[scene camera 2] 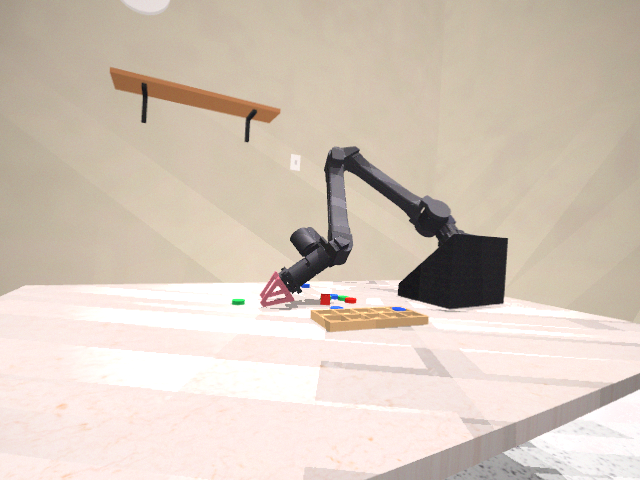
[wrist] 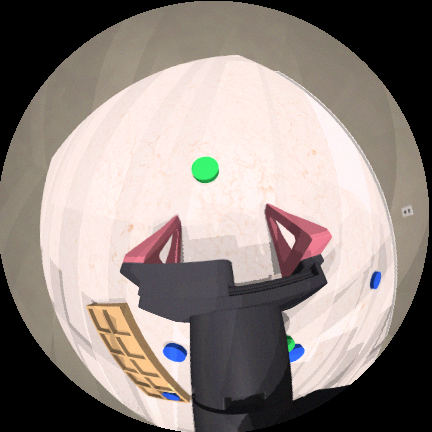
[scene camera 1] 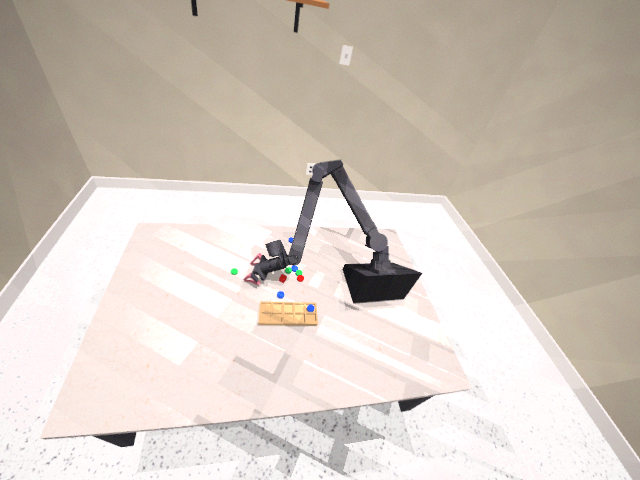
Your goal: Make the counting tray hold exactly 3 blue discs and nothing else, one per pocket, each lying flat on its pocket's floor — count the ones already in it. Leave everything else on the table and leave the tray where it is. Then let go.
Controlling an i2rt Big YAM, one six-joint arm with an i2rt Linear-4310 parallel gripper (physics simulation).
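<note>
The tan counting tray [scene camera 1: 287, 324] [scene camera 2: 376, 324] [wrist: 159, 367] has two rows of pockets. One blue disc [scene camera 1: 310, 308] [scene camera 2: 398, 308] [wrist: 171, 396] sits in an end pocket on the side toward the robot base. A second blue disc [scene camera 1: 280, 295] [scene camera 2: 336, 307] [wrist: 175, 352] lies on the table just behind the tray. A third blue disc [scene camera 1: 294, 268] [scene camera 2: 333, 296] [wrist: 297, 353] lies among green and red pieces. A fourth blue disc [scene camera 1: 291, 239] [scene camera 2: 306, 285] [wrist: 375, 280] lies farther back. My gripper [scene camera 1: 250, 269] [wrist: 222, 213] is open and empty, low over the table, left of these pieces in the first scene view.
A green disc [scene camera 1: 234, 271] [scene camera 2: 238, 301] [wrist: 205, 169] lies beyond my fingertips. A red block [scene camera 1: 282, 278] [scene camera 2: 325, 299], a red disc [scene camera 1: 300, 278] [scene camera 2: 350, 300] and two green discs [scene camera 1: 288, 270] [scene camera 1: 299, 272] lie between my gripper and the black robot base [scene camera 1: 381, 284] [scene camera 2: 457, 271].
</note>
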